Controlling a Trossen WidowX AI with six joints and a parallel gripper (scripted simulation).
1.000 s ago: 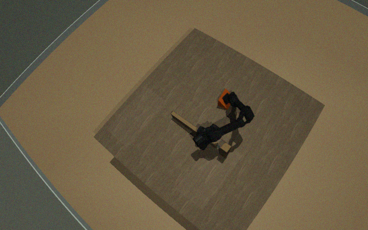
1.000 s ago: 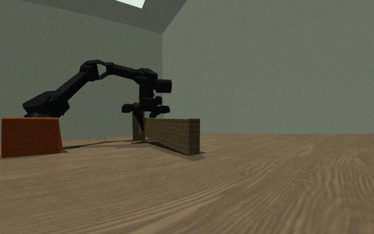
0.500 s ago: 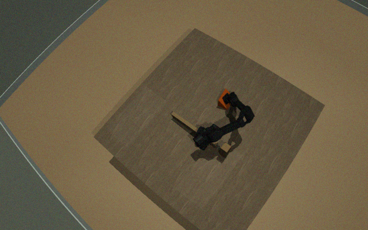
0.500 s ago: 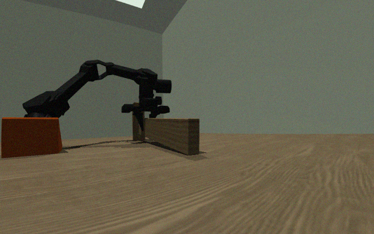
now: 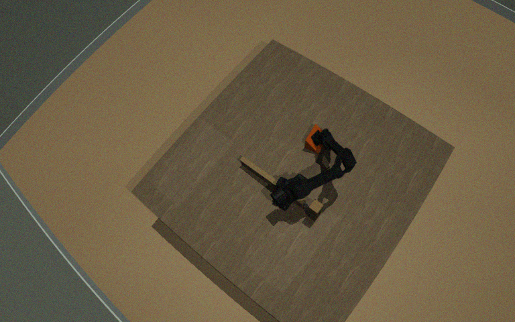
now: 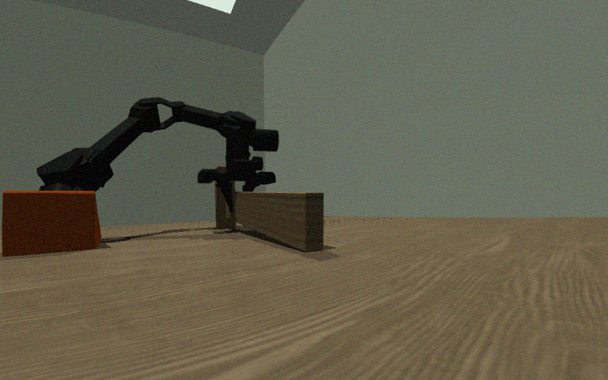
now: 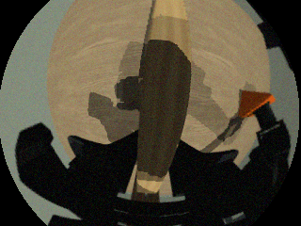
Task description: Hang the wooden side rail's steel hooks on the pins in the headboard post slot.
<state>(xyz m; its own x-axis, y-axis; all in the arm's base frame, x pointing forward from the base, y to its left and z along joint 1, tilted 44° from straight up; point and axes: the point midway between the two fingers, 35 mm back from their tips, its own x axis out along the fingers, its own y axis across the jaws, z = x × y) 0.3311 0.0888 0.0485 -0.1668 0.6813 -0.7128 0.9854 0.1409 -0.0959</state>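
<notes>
Right now my gripper tip is 10 mm past the headboard post, 130 mm to the right of it and 40 mm below it.
</notes>
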